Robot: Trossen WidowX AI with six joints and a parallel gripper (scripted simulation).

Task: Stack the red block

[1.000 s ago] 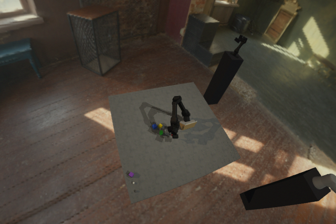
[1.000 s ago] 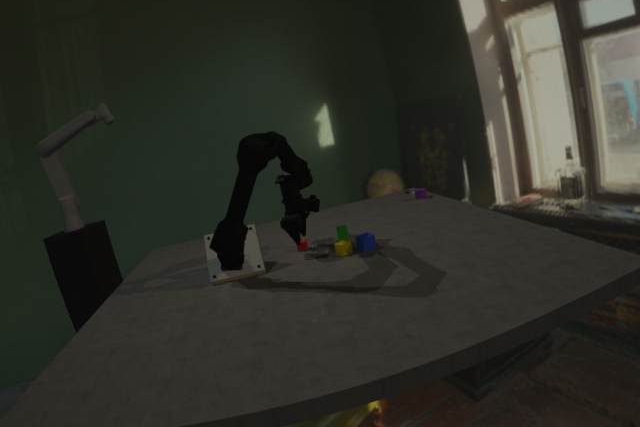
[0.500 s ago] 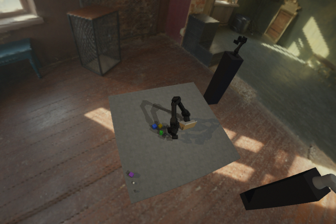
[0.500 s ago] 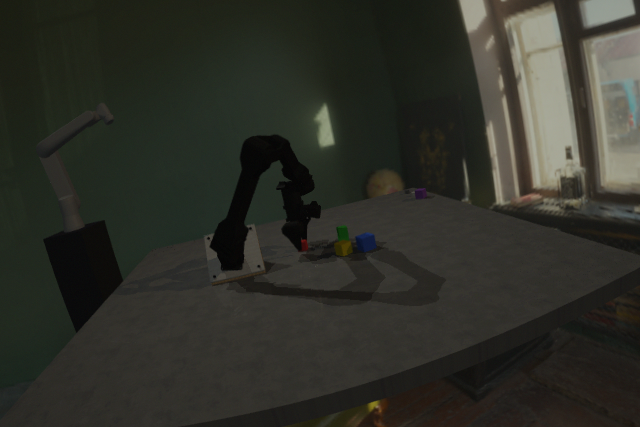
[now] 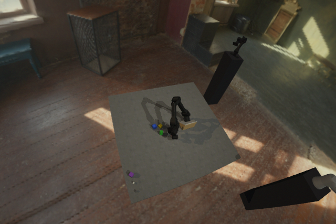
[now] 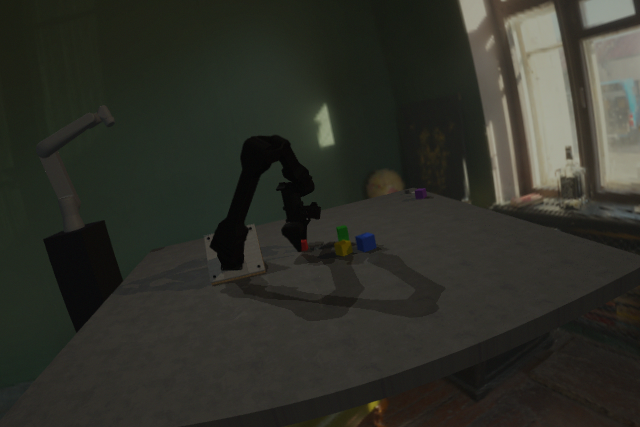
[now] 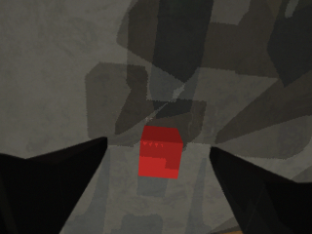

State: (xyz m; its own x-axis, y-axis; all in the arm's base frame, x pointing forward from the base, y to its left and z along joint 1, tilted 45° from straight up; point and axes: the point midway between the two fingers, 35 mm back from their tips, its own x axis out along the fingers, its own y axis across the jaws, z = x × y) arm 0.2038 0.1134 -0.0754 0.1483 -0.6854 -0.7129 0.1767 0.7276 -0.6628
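My gripper tip is 130 mm short of the yellow block, 130 mm to the left of it and 10 mm below it. The rest, counted from my gripper tip: red block (10 mm above); then purple block (510 mm ahead, 370 mm to the left, 10 mm above); then blue block (190 mm ahead, 130 mm to the right, 10 mm above).
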